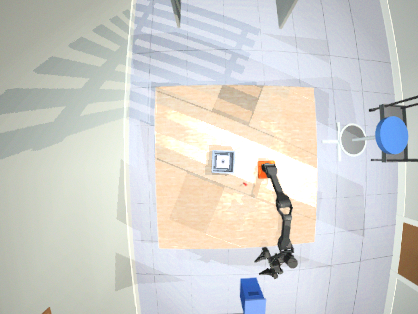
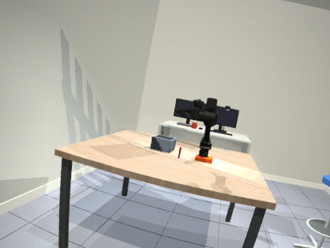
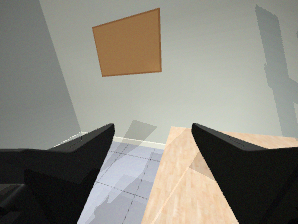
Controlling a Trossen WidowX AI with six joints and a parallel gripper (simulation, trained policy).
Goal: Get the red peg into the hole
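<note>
Now: the red peg 90 mm behind my gripper tip, 440 mm to the right of it and 320 mm below it. Also, from my gripper tip: dark box 40 mm ahead, 640 mm to the right, 330 mm below; then pale plate 40 mm ahead, 640 mm to the right, 310 mm below.
</note>
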